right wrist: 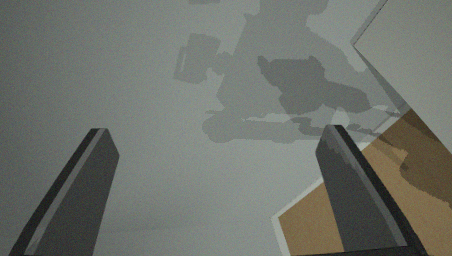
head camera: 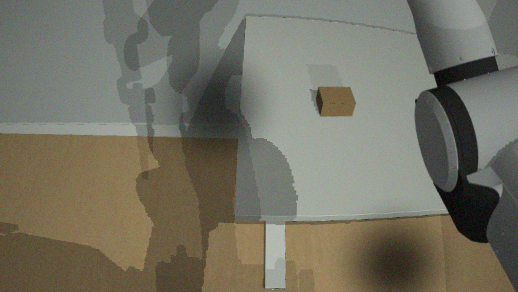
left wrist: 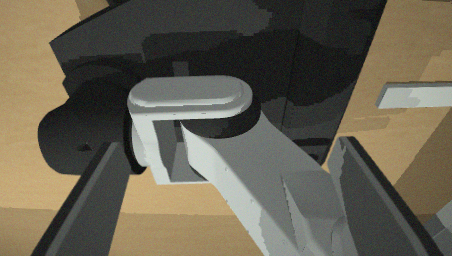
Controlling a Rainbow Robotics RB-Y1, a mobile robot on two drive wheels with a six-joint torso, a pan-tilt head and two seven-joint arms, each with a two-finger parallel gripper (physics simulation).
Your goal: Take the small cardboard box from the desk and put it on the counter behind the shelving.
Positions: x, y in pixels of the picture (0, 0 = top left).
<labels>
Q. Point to a white desk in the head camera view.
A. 292, 165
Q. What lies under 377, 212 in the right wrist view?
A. My right gripper.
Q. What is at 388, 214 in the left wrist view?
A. My left gripper.
</labels>
